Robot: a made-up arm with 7 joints. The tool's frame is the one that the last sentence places.
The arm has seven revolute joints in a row. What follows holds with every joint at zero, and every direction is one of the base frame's.
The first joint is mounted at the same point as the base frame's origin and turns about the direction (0, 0.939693, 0.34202), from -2.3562 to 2.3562 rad.
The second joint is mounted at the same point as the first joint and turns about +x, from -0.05 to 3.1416 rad.
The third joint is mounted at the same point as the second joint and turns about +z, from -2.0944 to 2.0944 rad.
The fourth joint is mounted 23.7 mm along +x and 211 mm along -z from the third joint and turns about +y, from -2.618 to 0.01 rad.
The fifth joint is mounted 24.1 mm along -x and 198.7 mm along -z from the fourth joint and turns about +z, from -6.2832 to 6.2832 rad.
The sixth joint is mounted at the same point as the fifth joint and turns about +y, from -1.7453 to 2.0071 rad.
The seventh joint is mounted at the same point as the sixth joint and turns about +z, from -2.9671 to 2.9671 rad.
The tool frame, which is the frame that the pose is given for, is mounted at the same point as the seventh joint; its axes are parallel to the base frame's.
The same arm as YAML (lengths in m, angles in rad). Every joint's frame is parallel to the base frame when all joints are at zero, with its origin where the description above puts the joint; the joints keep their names.
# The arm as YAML. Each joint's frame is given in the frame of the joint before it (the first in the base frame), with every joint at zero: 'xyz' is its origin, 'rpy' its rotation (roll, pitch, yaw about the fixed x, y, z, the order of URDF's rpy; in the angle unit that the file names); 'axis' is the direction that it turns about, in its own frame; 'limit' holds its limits. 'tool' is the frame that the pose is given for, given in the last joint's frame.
units:
  length: m
  angle: rad
joints:
  - name: joint 1
    type: revolute
    origin:
      xyz: [0.0, 0.0, 0.0]
      rpy: [0.0, 0.0, 0.0]
    axis: [0.0, 0.9397, 0.342]
    limit:
      lower: -2.3562
      upper: 2.3562
  - name: joint 2
    type: revolute
    origin:
      xyz: [0.0, 0.0, 0.0]
      rpy: [0.0, 0.0, 0.0]
    axis: [1.0, 0.0, 0.0]
    limit:
      lower: -0.05
      upper: 3.1416
  - name: joint 3
    type: revolute
    origin:
      xyz: [0.0, 0.0, 0.0]
      rpy: [0.0, 0.0, 0.0]
    axis: [0.0, 0.0, 1.0]
    limit:
      lower: -2.0944
      upper: 2.0944
  - name: joint 4
    type: revolute
    origin:
      xyz: [0.0237, 0.0, -0.211]
      rpy: [0.0, 0.0, 0.0]
    axis: [0.0, 1.0, 0.0]
    limit:
      lower: -2.618
      upper: 0.01
  - name: joint 5
    type: revolute
    origin:
      xyz: [-0.0241, 0.0, -0.1987]
      rpy: [0.0, 0.0, 0.0]
    axis: [0.0, 0.0, 1.0]
    limit:
      lower: -6.2832
      upper: 6.2832
  - name: joint 6
    type: revolute
    origin:
      xyz: [0.0, 0.0, 0.0]
      rpy: [0.0, 0.0, 0.0]
    axis: [0.0, 1.0, 0.0]
    limit:
      lower: -1.7453
      upper: 2.0071
  - name: joint 7
    type: revolute
    origin:
      xyz: [0.0, 0.0, 0.0]
      rpy: [0.0, 0.0, 0.0]
    axis: [0.0, 0.0, 1.0]
    limit:
      lower: -2.9671
      upper: 2.9671
tool:
  origin:
    xyz: [0.0, 0.0, 0.0]
    rpy: [0.0, 0.0, 0.0]

